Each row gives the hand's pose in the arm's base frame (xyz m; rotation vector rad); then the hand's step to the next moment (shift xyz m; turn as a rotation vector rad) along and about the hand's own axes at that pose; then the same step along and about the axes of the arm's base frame.
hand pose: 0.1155 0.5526 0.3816 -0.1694 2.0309 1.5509
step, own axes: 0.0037 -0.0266 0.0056 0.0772 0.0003 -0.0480
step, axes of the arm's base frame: 0.0104 -0.0025 -0.0253 -0.0814 -0.0258 -0.0312
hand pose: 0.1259 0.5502 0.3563 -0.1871 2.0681 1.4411
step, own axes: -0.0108 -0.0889 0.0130 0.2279 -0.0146 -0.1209
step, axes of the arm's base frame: 0.0528 -0.0263 -0.0686 -0.2253 -0.0637 -0.1093
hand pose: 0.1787 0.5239 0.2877 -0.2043 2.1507 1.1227
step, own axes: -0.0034 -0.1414 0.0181 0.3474 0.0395 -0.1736
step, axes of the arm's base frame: 0.0725 -0.0733 -0.0985 -0.3646 -0.0510 -0.1298
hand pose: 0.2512 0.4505 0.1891 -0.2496 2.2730 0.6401
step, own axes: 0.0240 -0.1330 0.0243 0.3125 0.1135 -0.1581
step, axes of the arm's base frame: 0.0460 -0.1010 -0.0809 -0.3573 0.0198 -0.0867
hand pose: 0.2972 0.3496 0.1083 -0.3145 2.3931 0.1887
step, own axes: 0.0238 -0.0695 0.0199 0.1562 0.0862 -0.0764
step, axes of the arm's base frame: 0.0146 -0.0664 -0.0341 -0.1850 0.0388 -0.0438
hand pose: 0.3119 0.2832 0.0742 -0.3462 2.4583 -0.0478
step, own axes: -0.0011 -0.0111 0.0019 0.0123 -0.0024 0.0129
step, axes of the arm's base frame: 0.0046 -0.0103 0.0005 -0.0009 -0.0048 -0.0173
